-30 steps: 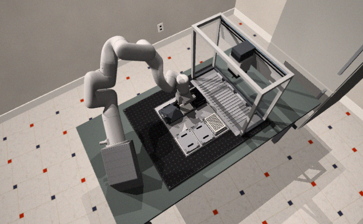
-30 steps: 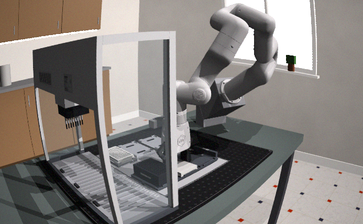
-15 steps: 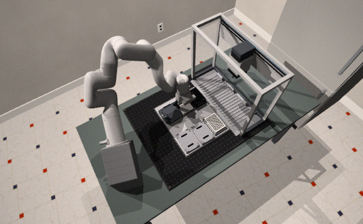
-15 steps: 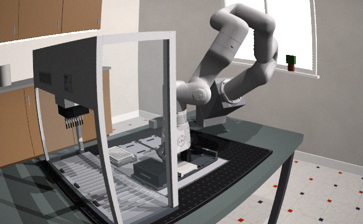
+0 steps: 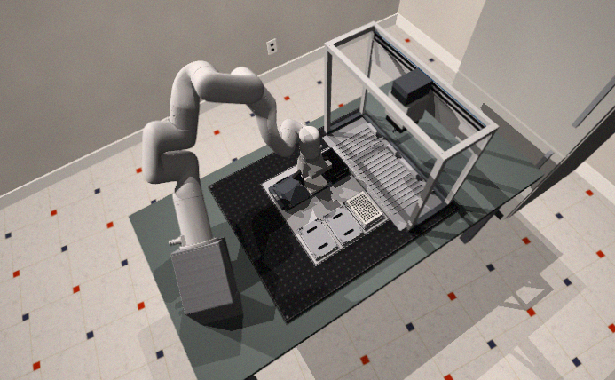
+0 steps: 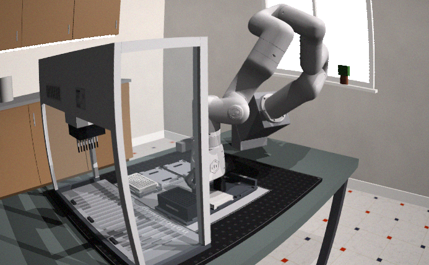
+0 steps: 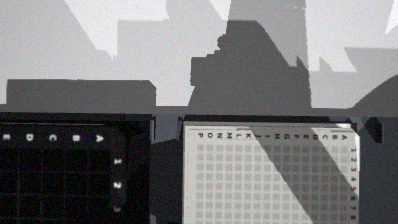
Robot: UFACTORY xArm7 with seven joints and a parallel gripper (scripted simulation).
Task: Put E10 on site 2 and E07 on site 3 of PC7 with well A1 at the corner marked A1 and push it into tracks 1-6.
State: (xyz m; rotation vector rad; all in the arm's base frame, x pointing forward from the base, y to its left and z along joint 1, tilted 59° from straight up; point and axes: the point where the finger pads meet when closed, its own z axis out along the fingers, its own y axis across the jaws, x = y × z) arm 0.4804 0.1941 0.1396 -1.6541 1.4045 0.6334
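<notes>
Now: hand 10 mm past the plate carrier PC7 and 10 mm above it. Round my hand: nest S2: 230 mm to the right, 50 mm ahead, 20 mm below; white 96-well plate E01: 200 mm to the right, 150 mm ahead, 10 mm below; nest S1: 260 mm to the right, 70 mm behind, 20 mm below.
</notes>
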